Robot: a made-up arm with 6 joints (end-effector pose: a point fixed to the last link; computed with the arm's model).
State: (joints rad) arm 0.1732 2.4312 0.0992 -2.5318 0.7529 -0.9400
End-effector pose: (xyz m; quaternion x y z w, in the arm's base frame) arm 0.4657 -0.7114 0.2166 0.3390 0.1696 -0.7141 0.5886
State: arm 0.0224 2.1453 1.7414 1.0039 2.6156 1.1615
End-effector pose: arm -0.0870 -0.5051 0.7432 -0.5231 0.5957 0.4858 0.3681
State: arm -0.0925 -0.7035 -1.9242 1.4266 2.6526 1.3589
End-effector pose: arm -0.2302 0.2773 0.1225 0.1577 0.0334 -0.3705 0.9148
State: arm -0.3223 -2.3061 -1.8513 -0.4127 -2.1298 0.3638
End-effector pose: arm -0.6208 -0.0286 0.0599 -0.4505 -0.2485 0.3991 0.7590
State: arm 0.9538 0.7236 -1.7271 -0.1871 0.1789 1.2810
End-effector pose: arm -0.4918 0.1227 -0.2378 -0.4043 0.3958 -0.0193 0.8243
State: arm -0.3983 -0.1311 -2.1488 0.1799 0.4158 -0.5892
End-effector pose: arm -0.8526 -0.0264 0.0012 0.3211 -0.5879 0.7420 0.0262
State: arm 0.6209 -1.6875 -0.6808 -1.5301 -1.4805 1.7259
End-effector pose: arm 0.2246 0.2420 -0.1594 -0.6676 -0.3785 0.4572 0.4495
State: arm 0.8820 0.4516 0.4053 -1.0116 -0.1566 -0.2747
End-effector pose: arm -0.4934 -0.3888 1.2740 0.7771 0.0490 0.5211 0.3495
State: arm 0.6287 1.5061 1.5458 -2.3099 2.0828 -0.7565
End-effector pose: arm 0.0062 0.1353 0.6055 -0.3258 -0.1375 0.2556 0.8998
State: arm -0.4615 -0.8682 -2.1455 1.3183 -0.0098 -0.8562
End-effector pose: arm -1.0421 -0.2575 0.2018 0.6527 -0.5124 0.5486 0.1027
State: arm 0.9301 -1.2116 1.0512 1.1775 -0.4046 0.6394
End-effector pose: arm 0.4737 0.2235 1.1809 -0.4336 -0.7500 -0.4964 0.0557
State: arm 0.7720 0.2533 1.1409 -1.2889 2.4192 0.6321
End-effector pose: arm -0.1329 -0.1909 0.6620 -0.7316 0.3268 0.1231 0.5855
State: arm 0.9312 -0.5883 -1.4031 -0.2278 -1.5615 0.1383
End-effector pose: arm -0.5246 0.4618 0.3204 0.3441 -0.7720 0.1707 0.5065
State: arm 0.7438 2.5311 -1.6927 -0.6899 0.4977 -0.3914
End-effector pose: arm -0.5328 0.2058 -0.0246 -0.1414 0.7283 -0.0225 0.6701
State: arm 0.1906 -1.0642 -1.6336 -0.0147 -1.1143 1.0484
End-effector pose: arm -0.6447 0.4390 0.3224 0.2033 -0.8759 0.2129 0.3822
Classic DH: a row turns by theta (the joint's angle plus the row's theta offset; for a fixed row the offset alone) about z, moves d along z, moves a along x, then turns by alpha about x. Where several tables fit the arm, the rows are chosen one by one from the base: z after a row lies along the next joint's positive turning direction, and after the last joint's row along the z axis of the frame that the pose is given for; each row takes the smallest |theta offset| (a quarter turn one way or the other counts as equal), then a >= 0, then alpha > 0; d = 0 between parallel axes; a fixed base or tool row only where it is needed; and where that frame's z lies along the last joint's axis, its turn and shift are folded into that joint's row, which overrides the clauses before.
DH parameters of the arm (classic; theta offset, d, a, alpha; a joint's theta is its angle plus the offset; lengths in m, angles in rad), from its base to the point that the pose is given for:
base (fixed): 0 0.56 -0.12 1.5708
joint 1: -1.4601 0.1037 0.127 -1.4599
joint 2: 0 0.0033 -0.0663 -1.6817
joint 3: -1.4601 0.2141 -0.02 -1.5708
joint 4: 0.011 -0.4598 -0.0197 -1.579
joint 5: 0 0.1201 0.011 1.579
joint 6: 0.6745 -0.4249 -0.1576 -1.1502
tool (fixed): 0.4482 0.0138 0 0

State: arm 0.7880 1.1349 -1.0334 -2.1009 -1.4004 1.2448
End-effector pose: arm -0.7769 0.0221 0.3494 0.2575 -0.9023 0.3249 0.1179
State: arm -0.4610 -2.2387 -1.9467 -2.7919 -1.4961 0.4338
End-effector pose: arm -0.6396 -0.5898 0.6753 0.6025 -0.3519 -0.7010 0.1472
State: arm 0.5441 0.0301 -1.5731 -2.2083 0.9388 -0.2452
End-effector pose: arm -0.7411 -0.2186 0.4489 0.0037 0.3024 0.9288 0.2140
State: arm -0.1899 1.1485 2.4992 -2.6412 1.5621 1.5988
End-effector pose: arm -0.1086 0.4432 0.1755 0.1732 -0.6472 0.7354 0.1018
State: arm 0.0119 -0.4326 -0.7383 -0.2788 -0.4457 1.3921
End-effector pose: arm -0.4584 0.5171 1.0426 0.2695 -0.8748 -0.0799 0.3947
